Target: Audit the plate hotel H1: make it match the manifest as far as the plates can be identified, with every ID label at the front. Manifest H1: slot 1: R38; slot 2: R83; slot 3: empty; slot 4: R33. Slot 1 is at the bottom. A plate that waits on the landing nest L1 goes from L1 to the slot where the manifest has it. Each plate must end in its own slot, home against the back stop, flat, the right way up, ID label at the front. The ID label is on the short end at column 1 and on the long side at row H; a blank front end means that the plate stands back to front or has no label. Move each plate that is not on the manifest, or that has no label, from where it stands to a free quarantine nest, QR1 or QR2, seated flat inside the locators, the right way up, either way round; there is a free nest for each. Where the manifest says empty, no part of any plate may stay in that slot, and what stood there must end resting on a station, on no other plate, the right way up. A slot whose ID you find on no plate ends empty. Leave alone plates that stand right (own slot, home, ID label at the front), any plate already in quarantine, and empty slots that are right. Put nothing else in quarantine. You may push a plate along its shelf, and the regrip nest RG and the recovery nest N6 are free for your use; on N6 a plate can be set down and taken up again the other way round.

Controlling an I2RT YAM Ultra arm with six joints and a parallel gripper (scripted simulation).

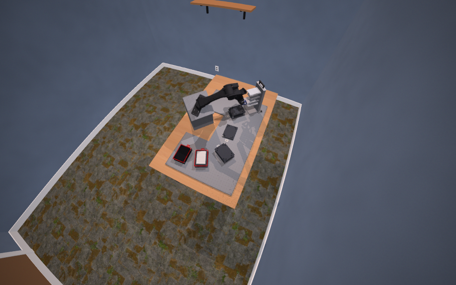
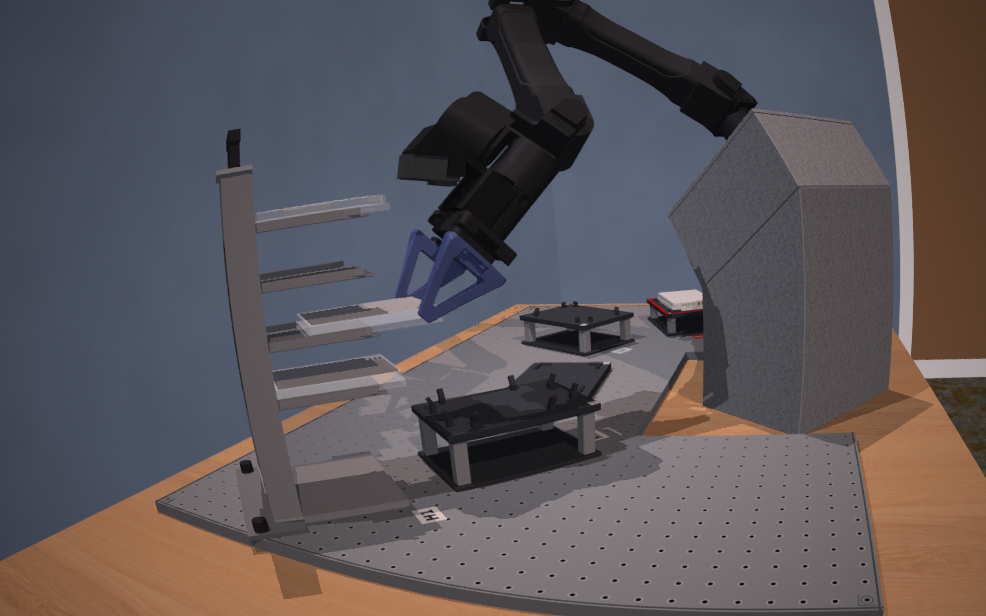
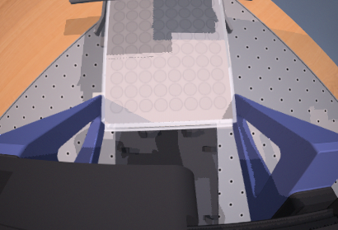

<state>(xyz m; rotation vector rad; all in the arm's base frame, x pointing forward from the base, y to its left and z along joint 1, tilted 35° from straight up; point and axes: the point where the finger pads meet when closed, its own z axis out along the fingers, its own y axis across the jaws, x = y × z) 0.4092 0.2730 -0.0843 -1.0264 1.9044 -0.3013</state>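
My gripper is now 12 cm above the regrip nest RG, 7 cm past it and 4 cm to the left of it. Round my hand: plate hotel H1 (14 cm ahead, 10 cm to the left, 1 cm below); then flat nest N6 (31 cm to the right, 17 cm below, 8 cm behind); then H1 tag (17 cm below, 11 cm to the left, 3 cm behind).
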